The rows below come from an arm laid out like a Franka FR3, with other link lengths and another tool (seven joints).
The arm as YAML. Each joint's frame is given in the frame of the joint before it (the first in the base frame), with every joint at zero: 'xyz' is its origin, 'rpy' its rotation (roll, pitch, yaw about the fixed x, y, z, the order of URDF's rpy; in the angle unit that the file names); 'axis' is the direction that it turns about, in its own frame. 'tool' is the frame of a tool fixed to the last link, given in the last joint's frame.
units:
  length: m
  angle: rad
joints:
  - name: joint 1
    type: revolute
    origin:
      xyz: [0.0, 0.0, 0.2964]
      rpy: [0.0, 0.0, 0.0]
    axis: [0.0, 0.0, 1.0]
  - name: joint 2
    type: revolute
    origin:
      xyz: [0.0, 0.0, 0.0]
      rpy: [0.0, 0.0, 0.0]
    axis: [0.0, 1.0, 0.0]
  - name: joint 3
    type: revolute
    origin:
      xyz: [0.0, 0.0, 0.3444]
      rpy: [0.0, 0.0, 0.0]
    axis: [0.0, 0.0, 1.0]
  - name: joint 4
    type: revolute
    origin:
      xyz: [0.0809, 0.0, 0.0]
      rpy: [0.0, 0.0, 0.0]
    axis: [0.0, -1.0, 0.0]
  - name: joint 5
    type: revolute
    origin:
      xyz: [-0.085, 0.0, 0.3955]
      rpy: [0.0, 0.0, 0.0]
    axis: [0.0, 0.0, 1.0]
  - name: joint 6
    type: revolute
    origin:
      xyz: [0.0, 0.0, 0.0]
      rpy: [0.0, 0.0, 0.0]
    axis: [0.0, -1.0, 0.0]
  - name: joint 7
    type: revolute
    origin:
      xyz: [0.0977, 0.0, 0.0]
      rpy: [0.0, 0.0, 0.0]
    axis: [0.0, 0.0, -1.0]
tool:
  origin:
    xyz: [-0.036, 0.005, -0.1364]
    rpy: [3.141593, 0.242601, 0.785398]
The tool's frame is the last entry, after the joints.
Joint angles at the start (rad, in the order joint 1, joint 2, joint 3, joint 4, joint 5, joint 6, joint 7):
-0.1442, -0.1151, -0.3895, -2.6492, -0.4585, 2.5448, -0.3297
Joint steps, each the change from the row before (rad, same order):
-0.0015, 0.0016, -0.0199, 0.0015, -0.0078, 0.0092, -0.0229
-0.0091, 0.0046, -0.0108, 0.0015, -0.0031, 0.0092, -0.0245
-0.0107, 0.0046, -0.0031, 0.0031, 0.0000, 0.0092, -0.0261
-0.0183, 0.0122, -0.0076, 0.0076, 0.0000, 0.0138, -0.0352
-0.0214, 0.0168, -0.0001, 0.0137, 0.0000, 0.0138, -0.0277
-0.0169, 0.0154, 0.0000, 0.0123, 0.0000, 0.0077, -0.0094
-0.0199, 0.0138, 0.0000, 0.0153, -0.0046, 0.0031, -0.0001
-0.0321, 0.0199, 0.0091, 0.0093, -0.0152, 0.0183, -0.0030
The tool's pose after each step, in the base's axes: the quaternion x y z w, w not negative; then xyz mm. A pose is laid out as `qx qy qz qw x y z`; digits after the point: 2 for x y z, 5 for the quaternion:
0.86349 0.45187 -0.17970 0.13378 337.87 -225.93 235.28
0.86150 0.45552 -0.17932 0.13478 334.88 -233.88 234.66
0.85847 0.46116 -0.17796 0.13672 333.70 -240.20 234.77
0.85573 0.46572 -0.17768 0.13879 331.11 -251.94 233.98
0.85354 0.46847 -0.17786 0.14270 330.98 -263.50 233.74
0.85463 0.46527 -0.17961 0.14448 330.54 -272.51 232.95
0.85757 0.45777 -0.18284 0.14696 329.50 -282.97 233.48
0.85727 0.45535 -0.18629 0.15178 327.13 -293.38 230.51

